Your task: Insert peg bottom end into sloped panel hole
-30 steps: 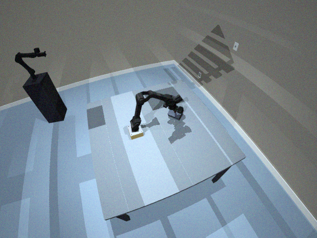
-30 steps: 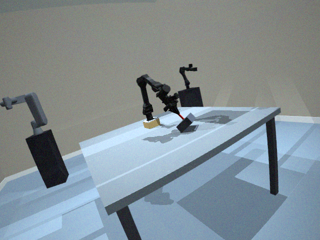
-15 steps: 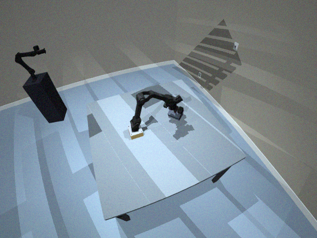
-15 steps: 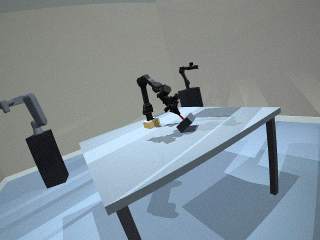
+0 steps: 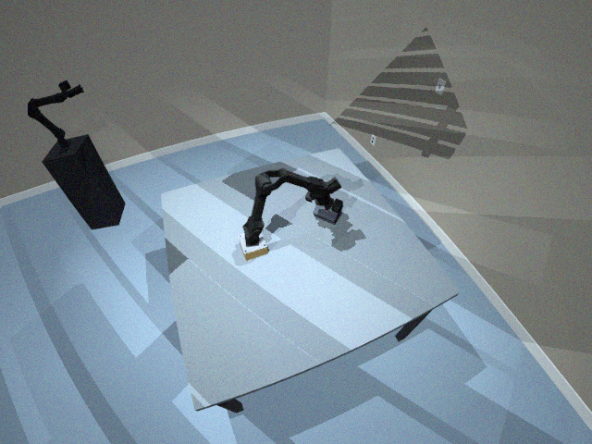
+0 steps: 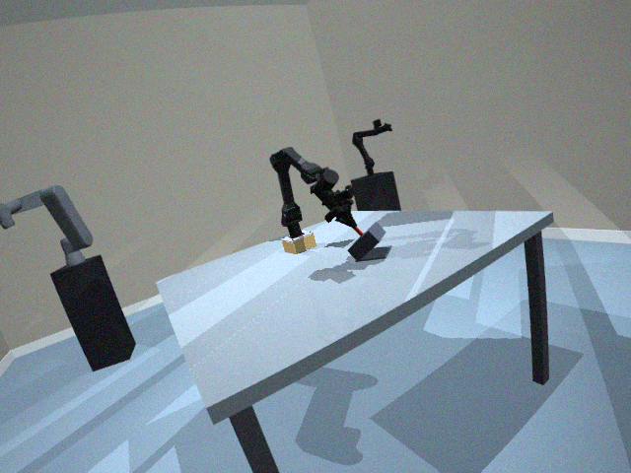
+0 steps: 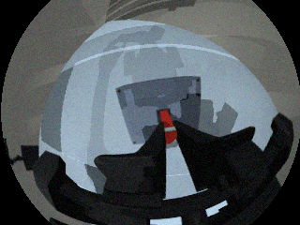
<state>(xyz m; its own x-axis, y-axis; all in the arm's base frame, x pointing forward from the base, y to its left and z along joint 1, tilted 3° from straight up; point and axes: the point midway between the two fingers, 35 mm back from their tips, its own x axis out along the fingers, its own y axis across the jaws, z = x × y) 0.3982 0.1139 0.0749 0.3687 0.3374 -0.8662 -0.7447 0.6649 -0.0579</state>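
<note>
Right now the red peg is 10 mm below my gripper tip. Round my gripper tip: panel: 60 mm below, 20 mm to the left, 20 mm ahead.
</note>
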